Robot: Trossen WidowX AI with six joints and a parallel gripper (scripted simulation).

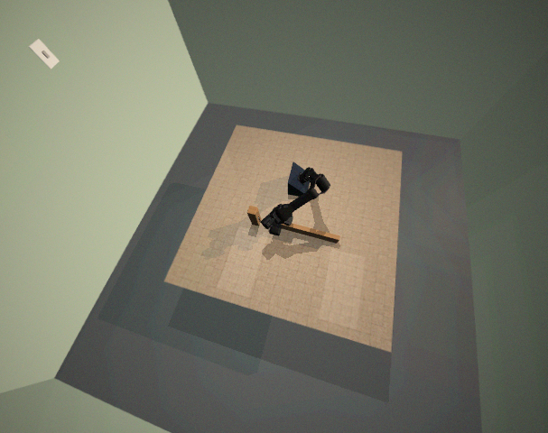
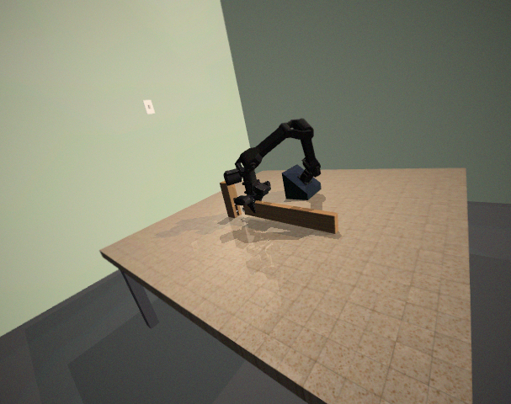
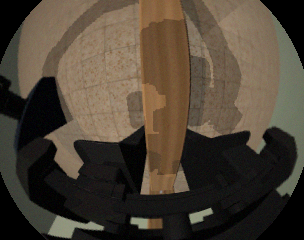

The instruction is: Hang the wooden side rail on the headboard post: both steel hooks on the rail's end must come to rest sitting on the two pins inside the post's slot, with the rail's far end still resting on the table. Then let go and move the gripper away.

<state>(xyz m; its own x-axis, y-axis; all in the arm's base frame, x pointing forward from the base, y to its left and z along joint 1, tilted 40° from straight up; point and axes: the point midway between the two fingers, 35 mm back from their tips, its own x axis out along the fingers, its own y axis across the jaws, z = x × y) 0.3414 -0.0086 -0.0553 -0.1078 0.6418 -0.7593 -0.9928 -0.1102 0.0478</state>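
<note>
My gripper tip is now 150 mm to the left of the headboard post, 40 mm below it and 10 mm short of it.
</note>
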